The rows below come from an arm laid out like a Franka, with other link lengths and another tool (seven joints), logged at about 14 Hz.
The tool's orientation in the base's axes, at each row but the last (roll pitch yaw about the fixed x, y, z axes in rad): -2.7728 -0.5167 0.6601; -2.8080 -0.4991 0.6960; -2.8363 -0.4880 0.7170; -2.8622 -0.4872 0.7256; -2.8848 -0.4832 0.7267; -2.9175 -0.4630 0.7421; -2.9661 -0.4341 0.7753; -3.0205 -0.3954 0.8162; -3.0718 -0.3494 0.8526
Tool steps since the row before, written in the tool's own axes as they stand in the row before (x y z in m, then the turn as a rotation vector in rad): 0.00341 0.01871 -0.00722 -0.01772 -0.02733 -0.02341; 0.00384 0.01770 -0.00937 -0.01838 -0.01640 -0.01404; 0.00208 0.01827 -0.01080 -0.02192 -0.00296 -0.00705; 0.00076 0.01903 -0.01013 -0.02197 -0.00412 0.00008; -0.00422 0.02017 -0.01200 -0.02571 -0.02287 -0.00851; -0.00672 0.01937 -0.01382 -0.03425 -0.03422 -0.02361; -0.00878 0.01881 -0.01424 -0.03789 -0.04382 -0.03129; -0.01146 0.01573 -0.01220 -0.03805 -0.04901 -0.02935; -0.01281 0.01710 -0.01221 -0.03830 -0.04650 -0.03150
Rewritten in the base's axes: 0.01464 -0.01402 0.00168 -0.03499 -0.00558 0.01880; 0.01415 -0.01397 0.00452 -0.02622 -0.00770 0.00757; 0.01327 -0.01586 0.00522 -0.01775 -0.01454 -0.00355; 0.01292 -0.01672 0.00432 -0.01754 -0.01023 -0.00935; 0.00994 -0.02134 0.00378 -0.03515 -0.00454 0.00049; 0.00739 -0.02301 0.00520 -0.05167 -0.00923 0.01210; 0.00579 -0.02374 0.00605 -0.06248 -0.00847 0.01896; 0.00251 -0.02228 0.00501 -0.06616 -0.00452 0.01769; 0.00309 -0.02368 0.00594 -0.06476 -0.00695 0.01946
